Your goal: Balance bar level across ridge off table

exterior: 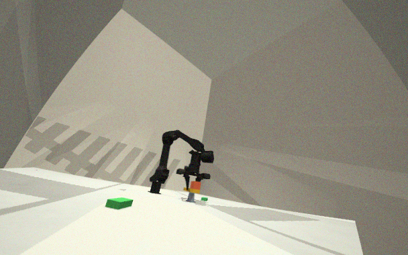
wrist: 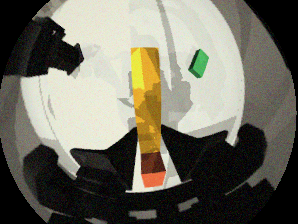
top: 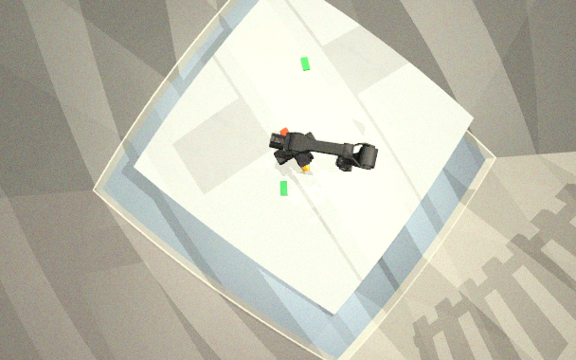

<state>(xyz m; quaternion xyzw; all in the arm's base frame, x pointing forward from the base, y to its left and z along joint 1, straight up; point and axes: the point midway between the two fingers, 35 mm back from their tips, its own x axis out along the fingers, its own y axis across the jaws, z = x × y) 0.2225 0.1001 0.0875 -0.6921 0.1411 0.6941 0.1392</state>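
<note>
My gripper tip is now 30 mm short of the ridge, 10 mm to the left of it and 10 mm above it.
</note>
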